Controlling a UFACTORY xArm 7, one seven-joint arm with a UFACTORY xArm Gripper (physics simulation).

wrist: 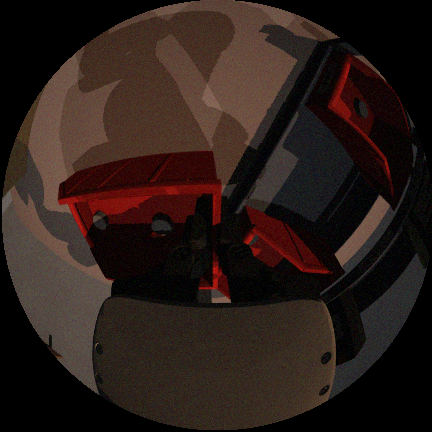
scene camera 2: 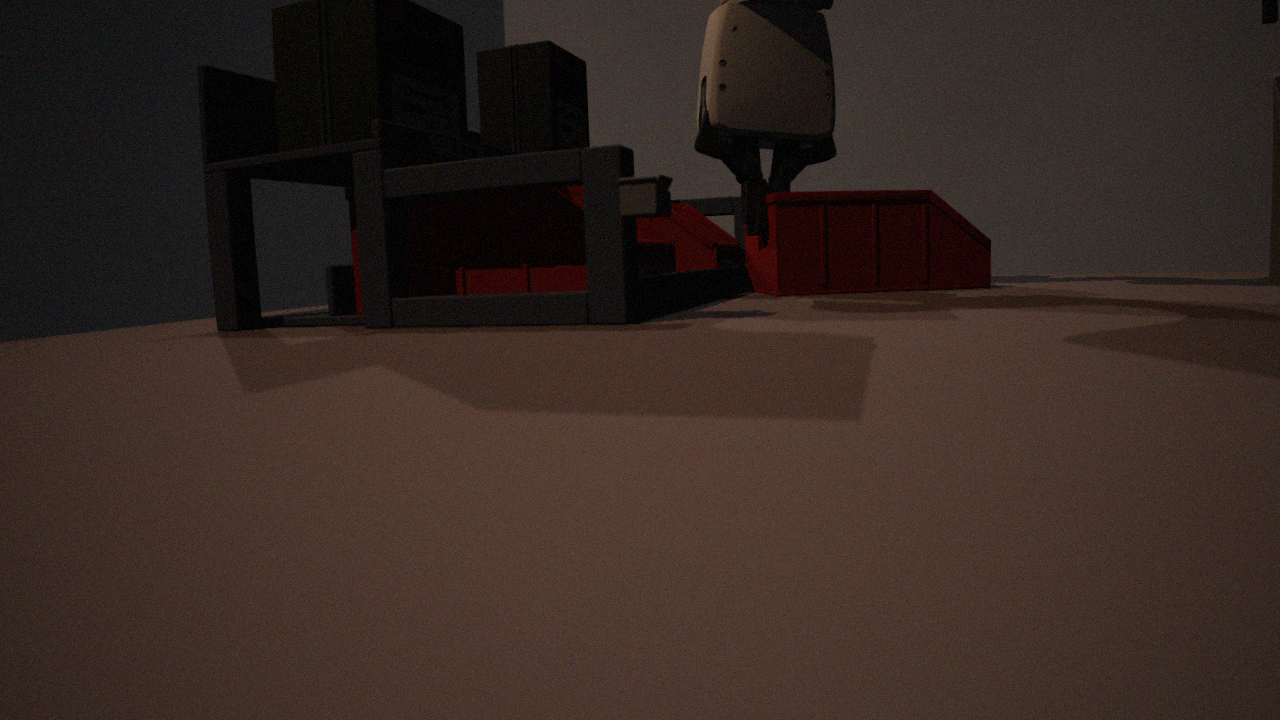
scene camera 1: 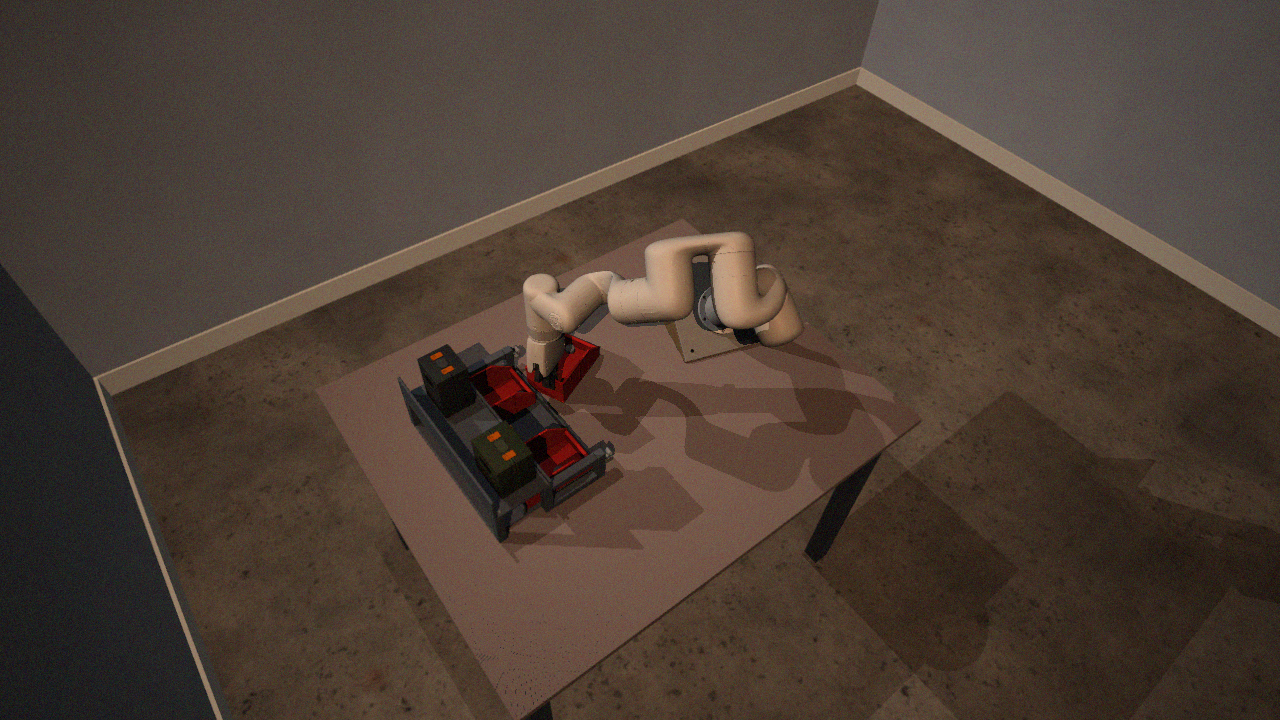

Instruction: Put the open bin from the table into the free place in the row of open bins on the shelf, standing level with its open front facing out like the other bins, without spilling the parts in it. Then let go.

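Frame: origin at the arm's base, x ahead, y left, z up, level; centimetres.
Seen in the pictures: gripper, fingertip midpoint: (wrist: 213,211) (scene camera 2: 764,234) (scene camera 1: 550,385).
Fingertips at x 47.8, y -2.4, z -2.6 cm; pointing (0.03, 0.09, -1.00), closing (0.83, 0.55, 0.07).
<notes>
A point is followed by its place in that frame.
The red open bin (scene camera 1: 581,365) @[z -1.9, x 38.8, y -3.5 cm] (scene camera 2: 881,243) @[z -3.5, x 39.1, y -3.3 cm] (wrist: 182,170) @[z -2.0, x 44.4, y -0.3 cm] stands level on the table, its tall back toward the shelf rack (scene camera 1: 580,476) (scene camera 2: 606,237) and its sloped open front away from it. Two round grey parts (wrist: 101,220) @[z -5.8, x 37.3, y -12.1 cm] (wrist: 161,224) @[z -5.8, x 44.9, y -8.5 cm] lie inside. My gripper (scene camera 1: 544,379) @[z -2.6, x 47.8, y -2.4 cm] (scene camera 2: 759,234) @[z -2.6, x 47.8, y -2.4 cm] (wrist: 213,211) @[z -2.6, x 47.8, y -2.4 cm] points down and is shut on the bin's back wall, one finger inside and one outside; the fingertips are dark. Two red bins (scene camera 1: 506,389) @[z -6.3, x 56.0, y -9.3 cm] (scene camera 1: 559,450) @[z -6.2, x 53.6, y 12.3 cm] stand in the rack with a free place (scene camera 1: 535,420) @[z -6.6, x 54.3, y 2.0 cm] between them.
Two dark boxes with orange marks (scene camera 1: 445,380) @[z 14.8, x 71.2, y -1.9 cm] (scene camera 1: 503,463) @[z 12.6, x 69.5, y 20.5 cm] stand on top of the rack, close to the row of bins. The rack's low front rail (wrist: 277,125) @[z -6.5, x 49.6, y 6.0 cm] runs close by the gripper. The arm's base plate (scene camera 1: 707,347) @[z -5.1, x 7.5, y 5.2 cm] is behind the bin.
</notes>
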